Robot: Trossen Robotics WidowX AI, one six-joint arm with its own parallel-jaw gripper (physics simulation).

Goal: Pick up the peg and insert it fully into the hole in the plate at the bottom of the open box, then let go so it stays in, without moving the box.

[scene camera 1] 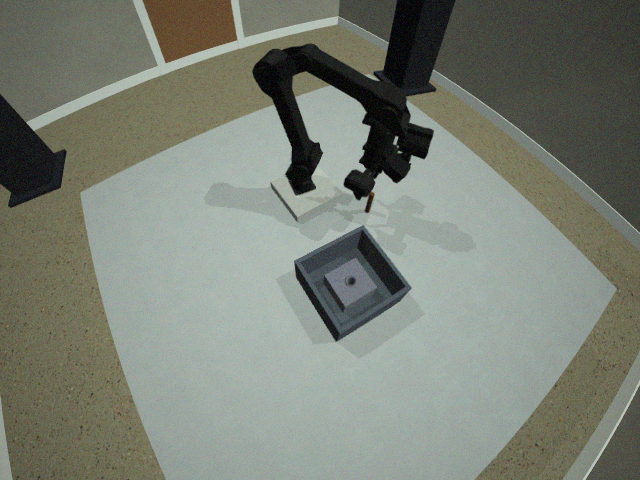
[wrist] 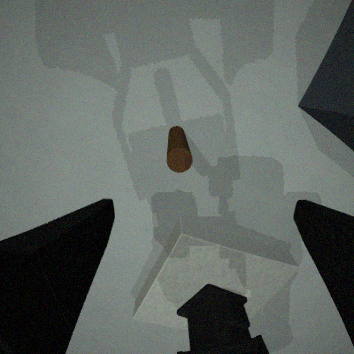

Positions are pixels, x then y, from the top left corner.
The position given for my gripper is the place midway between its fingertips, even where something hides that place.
Labels:
My gripper shows in scene camera 1 (366, 188) and in the wrist view (206, 209). A light grey plate shows in scene camera 1 (349, 284); in the wrist view it is out of frame.

